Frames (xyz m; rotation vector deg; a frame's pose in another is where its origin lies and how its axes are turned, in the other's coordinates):
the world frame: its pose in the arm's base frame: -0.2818 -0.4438 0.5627 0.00 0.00 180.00
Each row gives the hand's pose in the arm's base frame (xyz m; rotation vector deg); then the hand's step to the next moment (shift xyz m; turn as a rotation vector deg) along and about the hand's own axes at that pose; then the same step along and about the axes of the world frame.
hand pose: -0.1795 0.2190 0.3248 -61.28 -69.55 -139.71
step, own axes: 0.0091 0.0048 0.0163 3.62 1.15 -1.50
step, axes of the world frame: -0.0042 -0.0105 0.0156 2.80 1.43 2.60
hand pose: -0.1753 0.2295 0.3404 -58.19 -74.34 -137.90
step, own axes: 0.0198 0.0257 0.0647 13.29 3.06 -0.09
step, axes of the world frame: -0.0283 -0.0393 0.0538 8.32 0.24 10.81
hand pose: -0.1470 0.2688 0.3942 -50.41 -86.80 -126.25
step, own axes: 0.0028 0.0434 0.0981 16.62 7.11 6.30
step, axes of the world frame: -0.0528 -0.0739 0.0572 6.55 -4.34 17.45
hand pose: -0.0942 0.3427 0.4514 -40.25 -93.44 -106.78
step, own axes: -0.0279 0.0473 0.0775 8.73 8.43 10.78
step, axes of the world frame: -0.0550 -0.0740 0.0229 -0.06 -9.21 13.37
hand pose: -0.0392 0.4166 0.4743 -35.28 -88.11 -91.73
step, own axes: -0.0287 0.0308 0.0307 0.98 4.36 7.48
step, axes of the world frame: -0.0351 -0.0384 -0.0012 -1.62 -7.39 4.32
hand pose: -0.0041 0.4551 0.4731 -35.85 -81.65 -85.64
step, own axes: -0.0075 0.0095 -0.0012 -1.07 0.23 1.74
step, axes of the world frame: -0.0118 -0.0021 -0.0022 -0.24 -1.98 -0.48
